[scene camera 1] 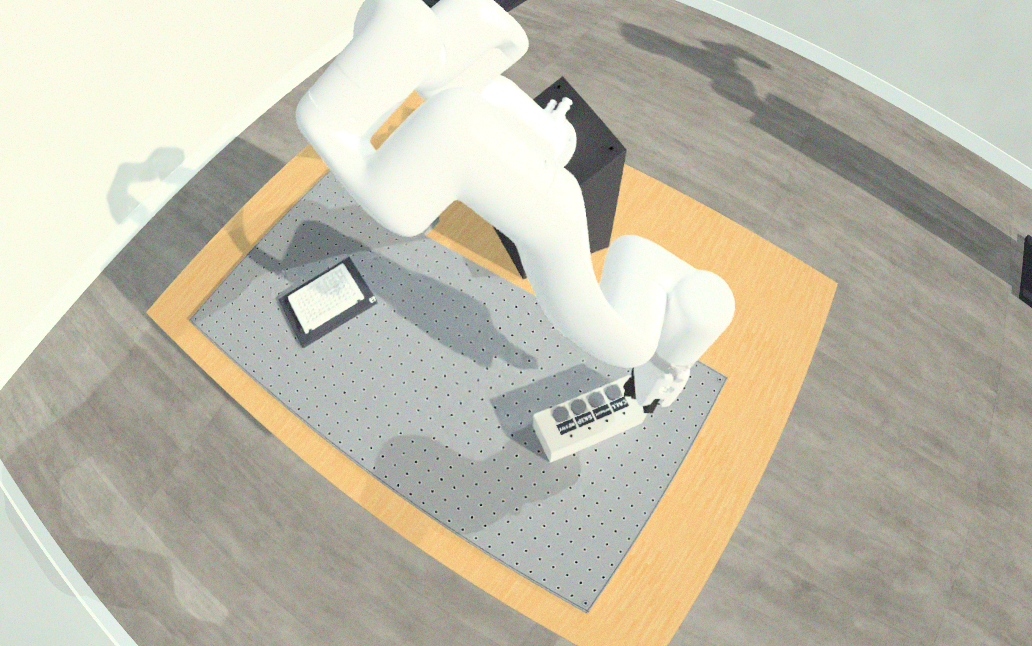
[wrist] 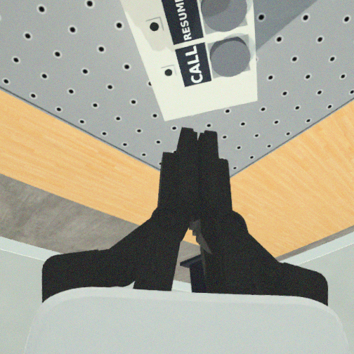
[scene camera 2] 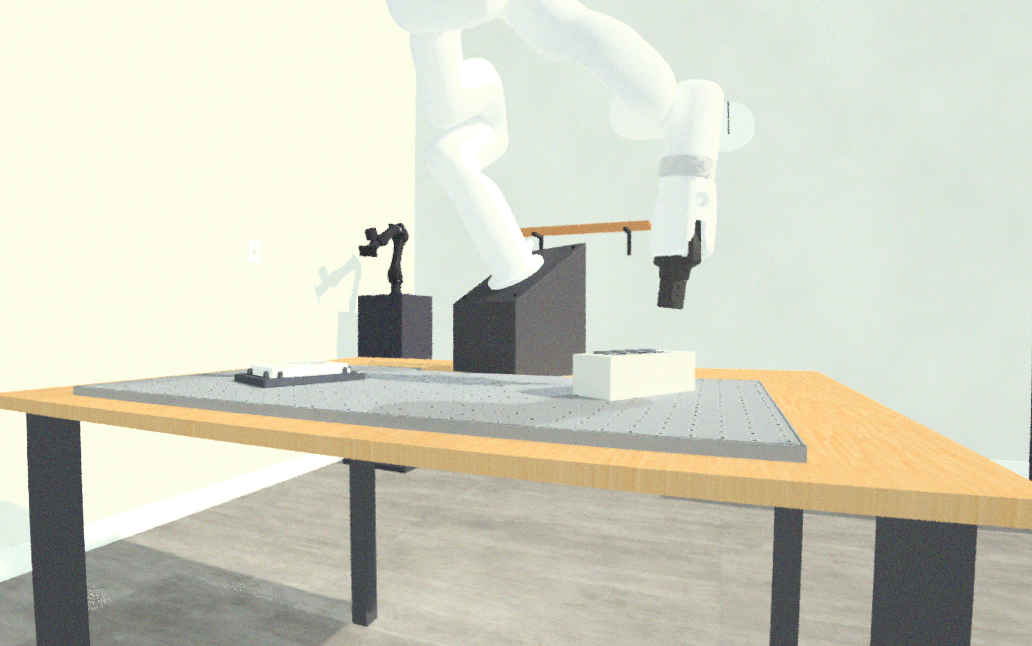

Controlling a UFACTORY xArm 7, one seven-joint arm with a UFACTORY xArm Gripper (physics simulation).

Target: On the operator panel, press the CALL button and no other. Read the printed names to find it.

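Frame: origin at the arm's base, x ahead, y left, z up, level; metres.
Where they show: gripper, fingertip midpoint: (scene camera 1: 633, 391) (scene camera 2: 669, 308); arm's base, origin of the base link: (scene camera 1: 543, 146) (scene camera 2: 516, 273).
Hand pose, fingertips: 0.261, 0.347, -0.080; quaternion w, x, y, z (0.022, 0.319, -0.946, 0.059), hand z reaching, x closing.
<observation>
Things, the pixels of their top centre, and the offset from my fingertips, as dx, dy, dz. Level surfaces: height alone.
- operator panel, middle of its top: (scene camera 2: 636, 350) (scene camera 1: 592, 412) +0.040, -0.039, -0.058
- CALL button, middle of its top: (scene camera 1: 613, 391) -0.008, -0.031, -0.058
- RESUME button, middle of its top: (scene camera 1: 596, 398) +0.018, -0.047, -0.058
- grey perforated board, its level: dz -0.113
- wooden table, its level: dz -0.126
- dark tray with a white object, middle of its top: (scene camera 2: 300, 364) (scene camera 1: 323, 295) +0.131, -0.549, -0.087
The operator panel (scene camera 1: 590, 440) (scene camera 2: 653, 377) (wrist: 210, 104) is a cream box with a row of round grey buttons. The CALL button (scene camera 1: 613, 391) (wrist: 230, 56) is at the panel's end nearest the gripper, beside its dark CALL label (wrist: 197, 65). The RESUME button (scene camera 1: 596, 398) (wrist: 224, 12) is next to it. My gripper (scene camera 1: 650, 409) (scene camera 2: 670, 306) (wrist: 192, 147) is shut and empty. It hangs above panel height in scene camera 2, with its tips apart from the panel. In the wrist view the tips show just beyond the panel's CALL end.
The panel stands on a grey perforated board (scene camera 1: 456, 396) (scene camera 2: 495, 415) (wrist: 75, 55) on a wooden table (scene camera 1: 769, 304) (scene camera 2: 875, 434) (wrist: 40, 130). A dark tray with a white object (scene camera 1: 327, 297) (scene camera 2: 299, 370) lies at the board's other end. The arm's dark pedestal (scene camera 1: 605, 205) (scene camera 2: 487, 335) stands behind.
</observation>
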